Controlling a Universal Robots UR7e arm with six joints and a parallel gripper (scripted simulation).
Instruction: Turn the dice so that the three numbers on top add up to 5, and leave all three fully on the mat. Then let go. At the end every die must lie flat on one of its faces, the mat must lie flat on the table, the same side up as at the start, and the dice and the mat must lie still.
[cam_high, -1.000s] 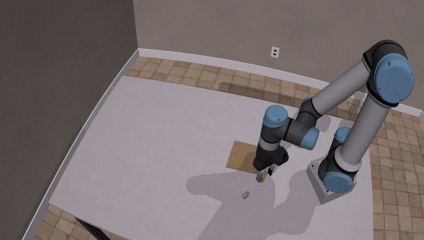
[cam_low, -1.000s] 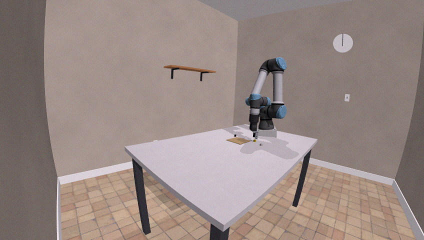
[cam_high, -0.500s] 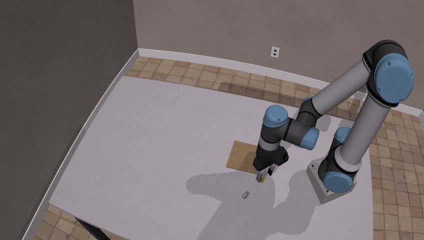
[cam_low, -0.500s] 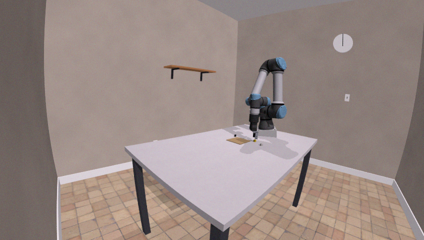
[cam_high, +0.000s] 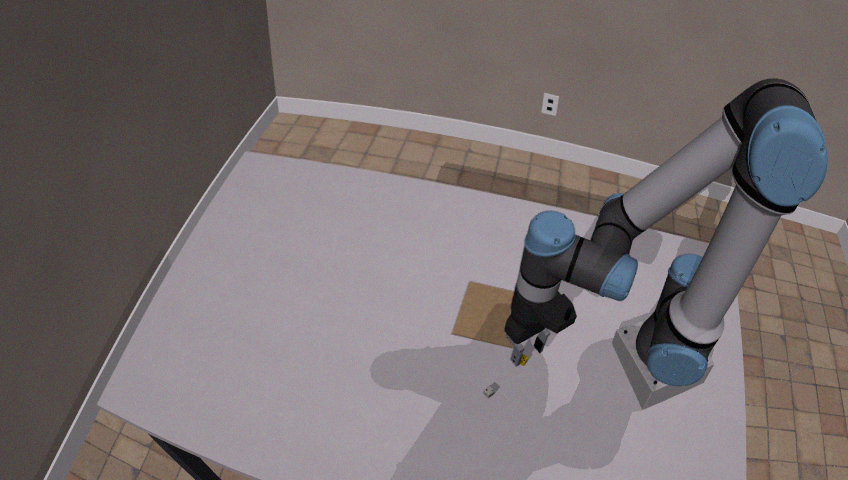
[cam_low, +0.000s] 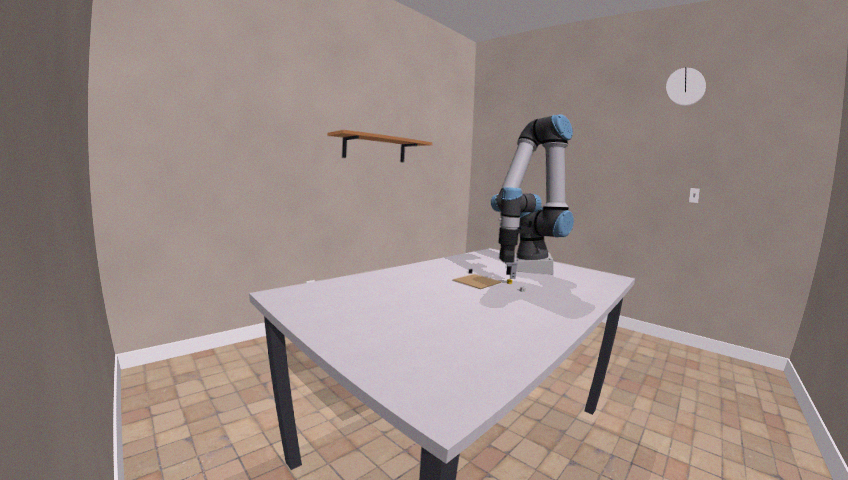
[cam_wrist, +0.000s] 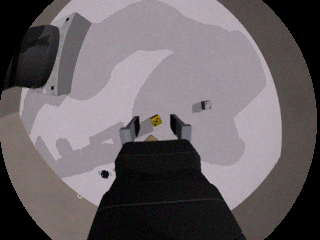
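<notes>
The yellow die lies 40 mm below my hand. The rest, counted from my hand: mat (100 mm to the right, 90 mm ahead, 40 mm below); then black die (200 mm to the right, 40 mm below, 20 mm ahead); then white die (90 mm to the left, 50 mm ahead, 40 mm below).
</notes>
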